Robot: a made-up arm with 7 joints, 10 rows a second.
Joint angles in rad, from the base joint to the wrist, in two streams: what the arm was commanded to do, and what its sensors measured. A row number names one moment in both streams.
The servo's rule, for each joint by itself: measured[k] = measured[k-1] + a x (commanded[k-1-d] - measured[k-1]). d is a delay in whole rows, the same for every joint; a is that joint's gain. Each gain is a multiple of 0.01, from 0.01 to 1. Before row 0 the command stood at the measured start. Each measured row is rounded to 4 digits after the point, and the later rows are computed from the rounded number. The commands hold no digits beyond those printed.
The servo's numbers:
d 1
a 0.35 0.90 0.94 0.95 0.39 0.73 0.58
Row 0, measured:
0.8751 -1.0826 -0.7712 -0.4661 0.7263 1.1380 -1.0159
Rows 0 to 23, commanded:
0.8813 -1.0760 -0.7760 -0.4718 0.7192 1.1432 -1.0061
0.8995 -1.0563 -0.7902 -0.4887 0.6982 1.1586 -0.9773
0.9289 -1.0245 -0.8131 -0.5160 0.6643 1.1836 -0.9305
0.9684 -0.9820 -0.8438 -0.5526 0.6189 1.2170 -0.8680
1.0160 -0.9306 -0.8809 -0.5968 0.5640 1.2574 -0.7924
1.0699 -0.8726 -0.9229 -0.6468 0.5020 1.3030 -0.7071
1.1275 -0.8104 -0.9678 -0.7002 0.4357 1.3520 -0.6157
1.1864 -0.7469 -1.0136 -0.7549 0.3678 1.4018 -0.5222
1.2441 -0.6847 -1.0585 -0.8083 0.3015 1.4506 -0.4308
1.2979 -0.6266 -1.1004 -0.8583 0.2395 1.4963 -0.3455
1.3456 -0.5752 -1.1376 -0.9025 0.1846 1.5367 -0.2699
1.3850 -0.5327 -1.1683 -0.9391 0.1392 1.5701 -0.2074
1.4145 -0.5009 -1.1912 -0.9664 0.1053 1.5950 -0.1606
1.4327 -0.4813 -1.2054 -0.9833 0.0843 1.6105 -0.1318
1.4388 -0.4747 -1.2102 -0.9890 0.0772 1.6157 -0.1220
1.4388 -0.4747 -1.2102 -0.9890 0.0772 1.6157 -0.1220
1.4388 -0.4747 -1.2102 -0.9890 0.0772 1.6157 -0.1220
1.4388 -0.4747 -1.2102 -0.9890 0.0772 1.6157 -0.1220
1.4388 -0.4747 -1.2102 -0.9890 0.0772 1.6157 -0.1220
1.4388 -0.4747 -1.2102 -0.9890 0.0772 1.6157 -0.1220
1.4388 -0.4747 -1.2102 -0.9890 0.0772 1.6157 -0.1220
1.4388 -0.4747 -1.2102 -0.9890 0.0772 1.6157 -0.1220
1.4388 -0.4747 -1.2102 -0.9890 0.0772 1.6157 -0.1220
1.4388 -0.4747 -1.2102 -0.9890 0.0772 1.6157 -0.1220
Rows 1 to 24, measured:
0.8751 -1.0826 -0.7712 -0.4661 0.7263 1.1380 -1.0159
0.8773 -1.0767 -0.7757 -0.4715 0.7235 1.1418 -1.0102
0.8851 -1.0583 -0.7893 -0.4878 0.7136 1.1541 -0.9911
0.9004 -1.0279 -0.8117 -0.5146 0.6944 1.1756 -0.9560
0.9242 -0.9866 -0.8419 -0.5507 0.6650 1.2058 -0.9050
0.9563 -0.9362 -0.8786 -0.5945 0.6256 1.2435 -0.8397
0.9961 -0.8790 -0.9202 -0.6442 0.5774 1.2869 -0.7628
1.0421 -0.8173 -0.9649 -0.6974 0.5221 1.3344 -0.6775
1.0926 -0.7539 -1.0107 -0.7520 0.4619 1.3836 -0.5874
1.1456 -0.6916 -1.0556 -0.8055 0.3993 1.4325 -0.4966
1.1989 -0.6331 -1.0977 -0.8557 0.3370 1.4791 -0.4090
1.2502 -0.5810 -1.1352 -0.9002 0.2776 1.5211 -0.3283
1.2974 -0.5375 -1.1663 -0.9372 0.2236 1.5569 -0.2582
1.3384 -0.5046 -1.1897 -0.9649 0.1775 1.5847 -0.2016
1.3714 -0.4836 -1.2045 -0.9824 0.1412 1.6035 -0.1611
1.3950 -0.4756 -1.2099 -0.9887 0.1162 1.6124 -0.1384
1.4103 -0.4748 -1.2102 -0.9890 0.1010 1.6148 -0.1289
1.4203 -0.4747 -1.2102 -0.9890 0.0917 1.6155 -0.1249
1.4268 -0.4747 -1.2102 -0.9890 0.0860 1.6156 -0.1232
1.4310 -0.4747 -1.2102 -0.9890 0.0826 1.6157 -0.1225
1.4337 -0.4747 -1.2102 -0.9890 0.0805 1.6157 -0.1222
1.4355 -0.4747 -1.2102 -0.9890 0.0792 1.6157 -0.1221
1.4367 -0.4747 -1.2102 -0.9890 0.0784 1.6157 -0.1220
1.4374 -0.4747 -1.2102 -0.9890 0.0779 1.6157 -0.1220

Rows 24 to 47, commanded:
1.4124 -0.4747 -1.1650 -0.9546 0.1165 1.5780 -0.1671
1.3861 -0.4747 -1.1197 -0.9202 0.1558 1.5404 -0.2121
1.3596 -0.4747 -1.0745 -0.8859 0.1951 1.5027 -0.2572
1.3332 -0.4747 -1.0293 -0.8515 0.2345 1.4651 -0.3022
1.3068 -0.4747 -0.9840 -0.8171 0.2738 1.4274 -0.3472
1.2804 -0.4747 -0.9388 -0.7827 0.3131 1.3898 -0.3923
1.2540 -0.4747 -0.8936 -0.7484 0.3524 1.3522 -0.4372
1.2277 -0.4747 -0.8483 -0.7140 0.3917 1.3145 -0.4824
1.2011 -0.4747 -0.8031 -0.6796 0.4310 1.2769 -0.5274
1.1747 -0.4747 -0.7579 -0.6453 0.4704 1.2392 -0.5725
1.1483 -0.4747 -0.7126 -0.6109 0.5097 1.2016 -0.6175
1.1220 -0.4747 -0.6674 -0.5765 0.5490 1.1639 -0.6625
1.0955 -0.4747 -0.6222 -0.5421 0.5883 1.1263 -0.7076
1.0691 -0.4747 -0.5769 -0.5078 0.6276 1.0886 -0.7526
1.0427 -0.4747 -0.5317 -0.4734 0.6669 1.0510 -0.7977
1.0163 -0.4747 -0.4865 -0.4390 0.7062 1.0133 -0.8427
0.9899 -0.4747 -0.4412 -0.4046 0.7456 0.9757 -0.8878
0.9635 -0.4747 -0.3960 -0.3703 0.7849 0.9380 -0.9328
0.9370 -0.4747 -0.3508 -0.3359 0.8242 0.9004 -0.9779
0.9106 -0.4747 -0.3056 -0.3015 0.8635 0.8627 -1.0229
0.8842 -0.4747 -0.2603 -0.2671 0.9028 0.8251 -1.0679
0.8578 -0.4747 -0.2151 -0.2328 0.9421 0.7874 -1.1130
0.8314 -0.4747 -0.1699 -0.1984 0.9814 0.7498 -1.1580
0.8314 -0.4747 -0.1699 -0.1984 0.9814 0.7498 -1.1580
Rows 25 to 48, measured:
1.4379 -0.4747 -1.2102 -0.9890 0.0776 1.6157 -0.1220
1.4290 -0.4747 -1.1677 -0.9563 0.0928 1.5882 -0.1482
1.4140 -0.4747 -1.1226 -0.9220 0.1174 1.5533 -0.1853
1.3950 -0.4747 -1.0774 -0.8877 0.1477 1.5164 -0.2270
1.3734 -0.4747 -1.0322 -0.8533 0.1816 1.4790 -0.2706
1.3501 -0.4747 -0.9869 -0.8189 0.2176 1.4413 -0.3150
1.3257 -0.4747 -0.9417 -0.7845 0.2548 1.4037 -0.3598
1.3006 -0.4747 -0.8965 -0.7502 0.2929 1.3661 -0.4047
1.2751 -0.4747 -0.8512 -0.7158 0.3314 1.3284 -0.4498
1.2492 -0.4747 -0.8060 -0.6814 0.3702 1.2908 -0.4948
1.2231 -0.4747 -0.7608 -0.6471 0.4093 1.2531 -0.5399
1.1969 -0.4747 -0.7155 -0.6127 0.4485 1.2155 -0.5849
1.1707 -0.4747 -0.6703 -0.5783 0.4877 1.1778 -0.6299
1.1444 -0.4747 -0.6251 -0.5439 0.5269 1.1402 -0.6750
1.1180 -0.4747 -0.5798 -0.5096 0.5662 1.1025 -0.7200
1.0916 -0.4747 -0.5346 -0.4752 0.6055 1.0649 -0.7651
1.0652 -0.4747 -0.4894 -0.4408 0.6448 1.0272 -0.8101
1.0388 -0.4747 -0.4441 -0.4064 0.6841 0.9896 -0.8552
1.0124 -0.4747 -0.3989 -0.3721 0.7234 0.9519 -0.9002
0.9860 -0.4747 -0.3537 -0.3377 0.7627 0.9143 -0.9453
0.9596 -0.4747 -0.3085 -0.3033 0.8020 0.8766 -0.9903
0.9332 -0.4747 -0.2632 -0.2689 0.8413 0.8390 -1.0353
0.9068 -0.4747 -0.2180 -0.2346 0.8806 0.8013 -1.0804
0.8804 -0.4747 -0.1728 -0.2002 0.9199 0.7637 -1.1254

